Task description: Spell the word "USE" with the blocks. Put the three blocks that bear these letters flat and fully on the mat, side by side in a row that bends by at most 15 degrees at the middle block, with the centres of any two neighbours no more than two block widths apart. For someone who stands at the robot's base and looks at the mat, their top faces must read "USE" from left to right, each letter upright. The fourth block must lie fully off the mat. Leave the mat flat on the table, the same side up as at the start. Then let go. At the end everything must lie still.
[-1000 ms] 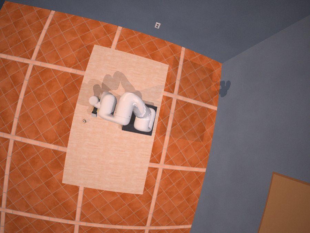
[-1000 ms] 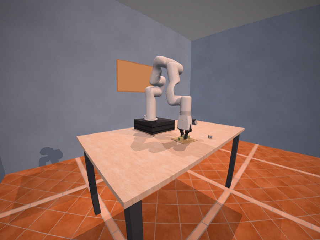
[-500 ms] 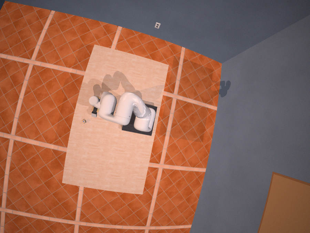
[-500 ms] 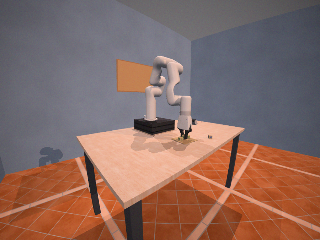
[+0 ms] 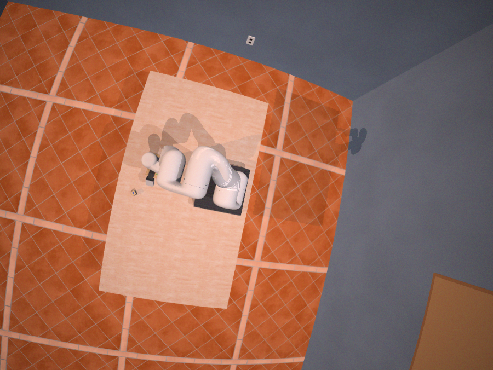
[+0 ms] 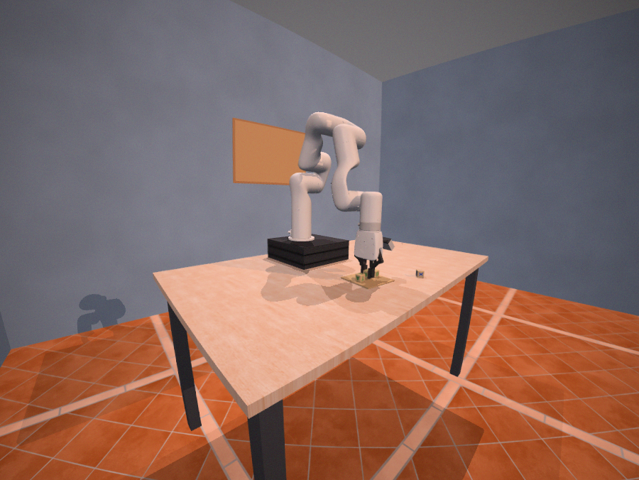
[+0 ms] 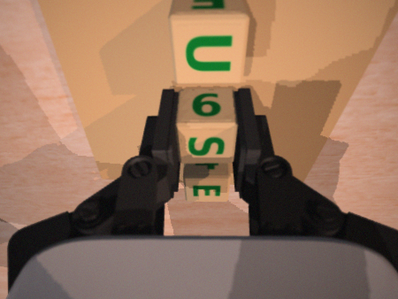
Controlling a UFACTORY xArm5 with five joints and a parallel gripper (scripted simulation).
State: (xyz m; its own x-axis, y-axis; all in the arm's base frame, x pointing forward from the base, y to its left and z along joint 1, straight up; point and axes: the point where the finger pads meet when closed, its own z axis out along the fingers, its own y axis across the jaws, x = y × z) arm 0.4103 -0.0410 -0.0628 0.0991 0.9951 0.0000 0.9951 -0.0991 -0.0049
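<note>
My hand is 10 mm above the S block. Also, from my hand: E block (40 mm to the right, 10 mm below); then tan mat (30 mm below); then U block (40 mm to the left, 10 mm below).
</note>
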